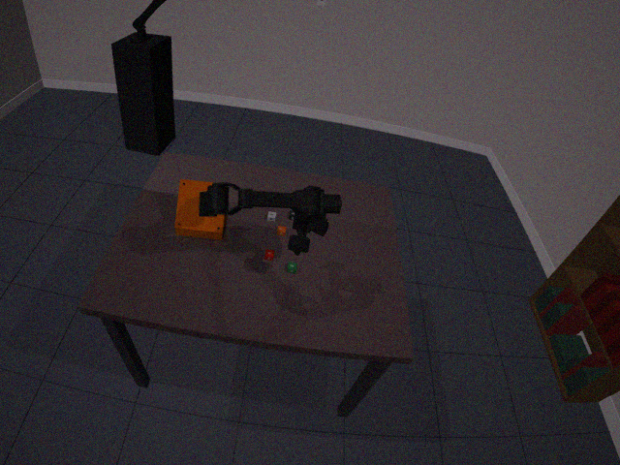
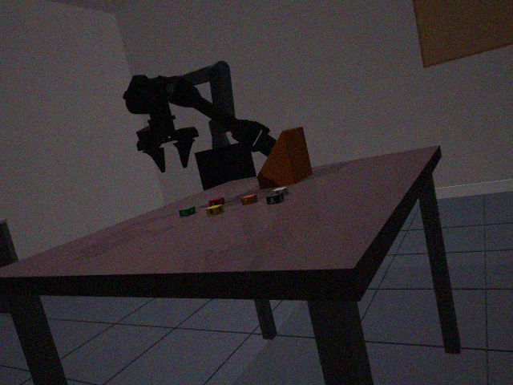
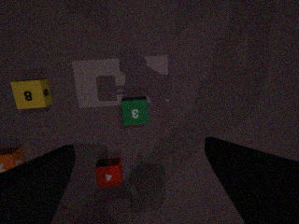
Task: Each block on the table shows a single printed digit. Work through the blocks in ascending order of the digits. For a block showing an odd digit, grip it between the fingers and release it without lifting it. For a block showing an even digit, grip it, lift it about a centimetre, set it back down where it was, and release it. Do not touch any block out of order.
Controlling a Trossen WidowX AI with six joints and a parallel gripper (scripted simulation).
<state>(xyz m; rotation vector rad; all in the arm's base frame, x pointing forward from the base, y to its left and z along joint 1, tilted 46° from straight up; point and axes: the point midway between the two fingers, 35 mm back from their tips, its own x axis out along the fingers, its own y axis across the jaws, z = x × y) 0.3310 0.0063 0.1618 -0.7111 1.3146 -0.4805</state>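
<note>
Now: the white block 140 mm behind my gripper tip, 240 mm to the left of it and 120 mm below it. From my gripper tip the other things lie so: red block 100 mm behind, 40 mm to the left, 120 mm below; yellow block 10 mm ahead, 130 mm to the left, 120 mm below; green block 10 mm behind, 120 mm below.
</note>
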